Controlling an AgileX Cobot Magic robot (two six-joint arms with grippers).
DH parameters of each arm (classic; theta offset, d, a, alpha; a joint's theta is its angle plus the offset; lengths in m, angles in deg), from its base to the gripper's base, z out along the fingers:
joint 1: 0 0.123 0 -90
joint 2: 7.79 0 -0.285 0
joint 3: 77.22 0 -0.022 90
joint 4: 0 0.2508 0 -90
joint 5: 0 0 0.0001 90
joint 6: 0 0.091 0 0
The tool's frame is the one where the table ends.
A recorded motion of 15 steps. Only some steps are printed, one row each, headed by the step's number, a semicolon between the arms.
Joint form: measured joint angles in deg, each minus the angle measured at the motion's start. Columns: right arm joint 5, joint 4, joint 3, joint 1, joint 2, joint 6; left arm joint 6, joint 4, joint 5, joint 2, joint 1, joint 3.
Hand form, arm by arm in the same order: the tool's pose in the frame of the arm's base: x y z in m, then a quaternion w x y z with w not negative. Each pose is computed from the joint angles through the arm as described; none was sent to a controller.
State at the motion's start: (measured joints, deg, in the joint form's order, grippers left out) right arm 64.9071 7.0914 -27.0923 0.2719 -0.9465 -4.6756; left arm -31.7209 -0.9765 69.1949 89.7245 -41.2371 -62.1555
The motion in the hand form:
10: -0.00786 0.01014 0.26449 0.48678 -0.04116 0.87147 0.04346; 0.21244 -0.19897 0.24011 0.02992 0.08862 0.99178 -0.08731
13: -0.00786 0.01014 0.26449 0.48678 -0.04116 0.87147 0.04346; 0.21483 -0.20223 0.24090 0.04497 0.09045 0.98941 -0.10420
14: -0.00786 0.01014 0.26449 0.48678 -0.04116 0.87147 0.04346; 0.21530 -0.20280 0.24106 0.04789 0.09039 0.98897 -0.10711
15: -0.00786 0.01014 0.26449 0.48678 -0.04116 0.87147 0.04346; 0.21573 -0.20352 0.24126 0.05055 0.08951 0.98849 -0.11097
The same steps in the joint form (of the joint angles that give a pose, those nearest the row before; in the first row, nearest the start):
10: 0.00 0.00 0.00 0.00 0.00 0.10; 3.90 -6.09 -10.29 0.00 0.00 0.00
13: 0.00 0.00 0.00 0.00 0.00 0.10; 4.69 -6.95 -12.78 0.00 0.00 0.00
14: 0.00 0.00 0.00 0.00 0.00 0.10; 4.77 -7.08 -13.24 0.00 0.00 0.00
15: 0.00 0.00 0.00 0.00 0.00 0.10; 4.83 -7.33 -13.75 0.00 0.00 0.00

